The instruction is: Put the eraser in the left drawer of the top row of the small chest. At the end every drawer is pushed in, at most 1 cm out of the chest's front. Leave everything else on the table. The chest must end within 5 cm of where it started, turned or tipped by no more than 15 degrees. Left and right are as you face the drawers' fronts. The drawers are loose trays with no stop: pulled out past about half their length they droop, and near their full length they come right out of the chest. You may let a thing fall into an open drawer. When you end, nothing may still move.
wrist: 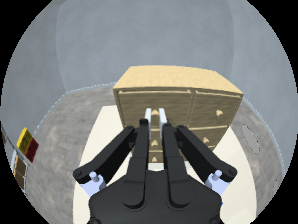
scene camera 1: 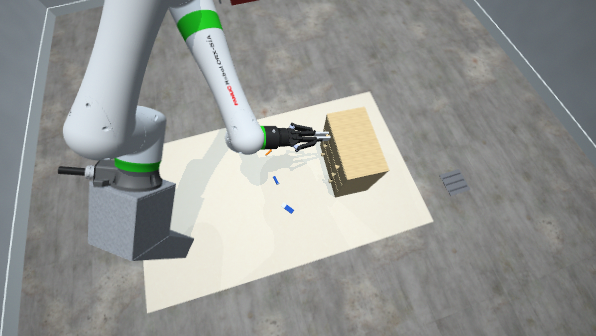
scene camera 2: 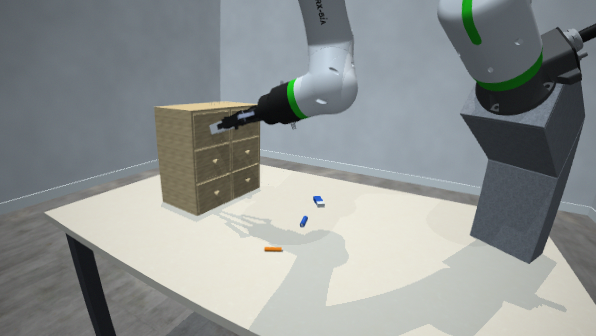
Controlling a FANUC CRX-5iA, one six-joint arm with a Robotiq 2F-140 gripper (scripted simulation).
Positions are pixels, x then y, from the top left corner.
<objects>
A wooden chest shows in the wrist view, in scene camera 1 and in scene camera 2 (174, 126). One and the same spot on the wooden chest: (wrist: 137, 77) is (scene camera 1: 340, 119).
</objects>
